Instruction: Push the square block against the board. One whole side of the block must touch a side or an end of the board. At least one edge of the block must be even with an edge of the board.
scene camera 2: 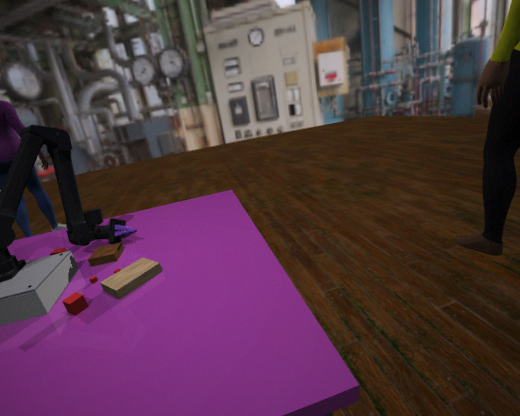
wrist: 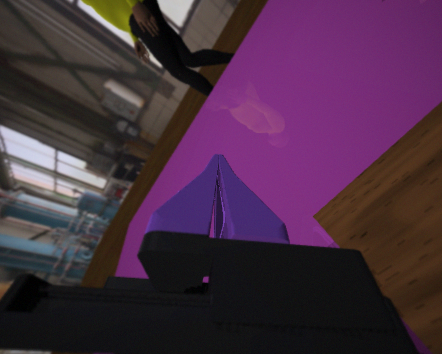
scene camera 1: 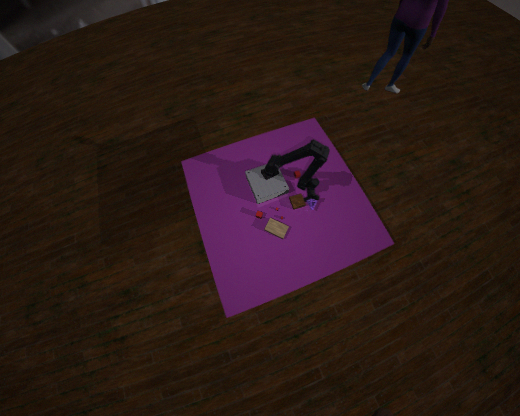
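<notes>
The square block is dark brown wood and lies flat on the purple table. The board is a pale wooden rectangle that lies flat, apart from the block, with a gap between them. My gripper has purple fingers. It is shut and holds nothing. It is low beside the block, on the side away from the arm's grey base plate. Whether the gripper touches the block or the table cannot be told.
A red cube lies near the board, and another lies near the arm. Two tiny red pieces lie between block and board. The grey base plate stands behind them on the purple table.
</notes>
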